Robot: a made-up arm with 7 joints. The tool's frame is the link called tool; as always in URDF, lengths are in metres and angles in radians.
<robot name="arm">
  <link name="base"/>
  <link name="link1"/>
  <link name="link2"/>
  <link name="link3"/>
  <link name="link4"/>
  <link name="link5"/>
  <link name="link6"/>
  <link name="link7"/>
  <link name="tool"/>
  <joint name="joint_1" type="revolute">
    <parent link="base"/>
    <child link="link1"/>
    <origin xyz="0 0 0.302"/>
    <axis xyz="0 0 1"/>
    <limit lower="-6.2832" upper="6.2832"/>
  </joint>
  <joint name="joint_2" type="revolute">
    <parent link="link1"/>
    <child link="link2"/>
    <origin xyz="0 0 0"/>
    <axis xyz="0 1 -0.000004"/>
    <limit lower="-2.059" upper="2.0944"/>
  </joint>
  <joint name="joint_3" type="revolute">
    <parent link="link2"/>
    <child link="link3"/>
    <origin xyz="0 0 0.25"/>
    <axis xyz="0 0 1"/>
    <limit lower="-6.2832" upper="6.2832"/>
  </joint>
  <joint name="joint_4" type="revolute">
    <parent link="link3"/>
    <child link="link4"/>
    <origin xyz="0.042 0 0"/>
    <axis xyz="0 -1 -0.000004"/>
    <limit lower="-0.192" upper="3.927"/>
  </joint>
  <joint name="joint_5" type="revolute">
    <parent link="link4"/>
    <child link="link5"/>
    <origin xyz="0.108 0 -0.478"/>
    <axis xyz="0 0.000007 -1"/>
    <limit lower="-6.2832" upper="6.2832"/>
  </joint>
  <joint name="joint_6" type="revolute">
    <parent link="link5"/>
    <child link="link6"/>
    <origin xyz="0 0 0"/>
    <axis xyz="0 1 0.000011"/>
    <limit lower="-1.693" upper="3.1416"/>
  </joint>
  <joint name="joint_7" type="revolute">
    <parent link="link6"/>
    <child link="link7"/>
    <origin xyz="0.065 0 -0.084"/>
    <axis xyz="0 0.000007 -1"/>
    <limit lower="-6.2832" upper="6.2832"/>
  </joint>
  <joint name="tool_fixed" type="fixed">
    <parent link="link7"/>
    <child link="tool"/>
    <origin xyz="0 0 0" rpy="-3.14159 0 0"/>
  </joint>
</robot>
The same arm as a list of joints. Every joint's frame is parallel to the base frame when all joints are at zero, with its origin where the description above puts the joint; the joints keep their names.
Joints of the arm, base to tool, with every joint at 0 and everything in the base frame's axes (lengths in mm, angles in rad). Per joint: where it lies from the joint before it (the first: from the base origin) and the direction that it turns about. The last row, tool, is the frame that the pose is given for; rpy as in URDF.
joint_1: axis +z origin 0 0 302
joint_2: axis +y origin 0 0 0
joint_3: axis +z origin 0 0 250
joint_4: axis -y origin 42 0 0
joint_5: axis -z origin 108 0 -478
joint_6: axis +y origin 0 0 0
joint_7: axis -z origin 65 0 -84
tool: origin 0 0 0 rpy -3.1416 0 0
Joint limits (rad, base to tool): -6.2832..6.2832 -2.059..2.0944 -6.2832..6.2832 -0.192..3.927 -6.2832..6.2832 -1.693..3.1416 -6.2832..6.2832

